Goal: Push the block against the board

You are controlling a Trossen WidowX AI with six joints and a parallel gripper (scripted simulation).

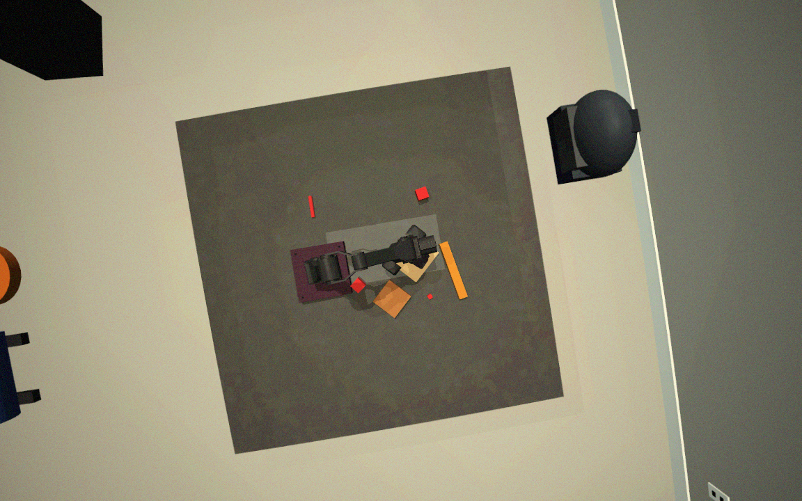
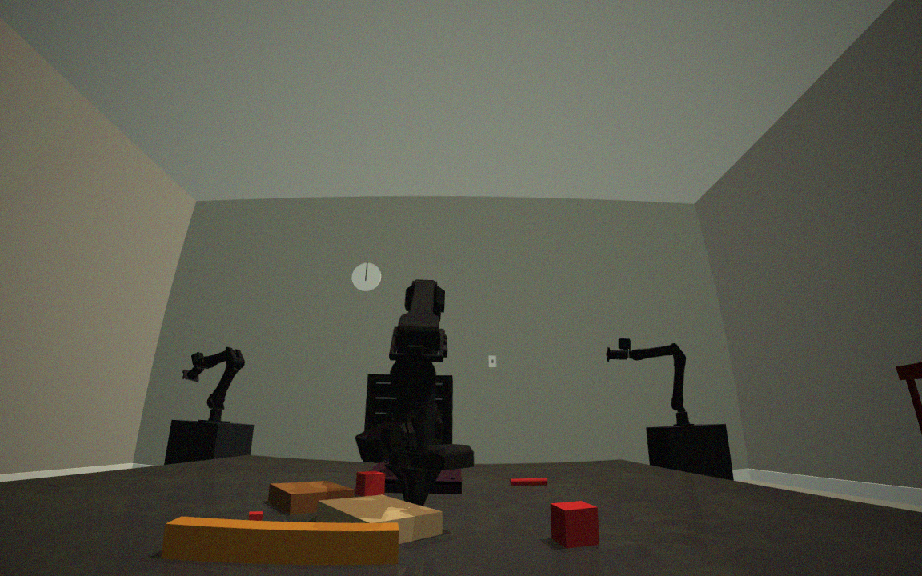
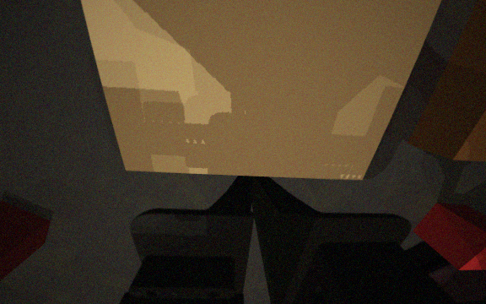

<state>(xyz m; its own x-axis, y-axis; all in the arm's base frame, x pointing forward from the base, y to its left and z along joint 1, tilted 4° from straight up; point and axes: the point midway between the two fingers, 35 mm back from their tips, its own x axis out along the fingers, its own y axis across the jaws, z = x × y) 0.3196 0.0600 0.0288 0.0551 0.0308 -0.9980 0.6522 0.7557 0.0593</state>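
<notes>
My gripper tip is now 5 cm past the square block, 18 cm to the left of it and 1 cm below it. The rest, counted from my gripper tip: long orange board: 18 cm ahead, 9 cm to the right, 1 cm above; tiny red piece: 9 cm ahead, 18 cm to the right; tan board: 5 cm ahead, 4 cm to the right, 1 cm above.
</notes>
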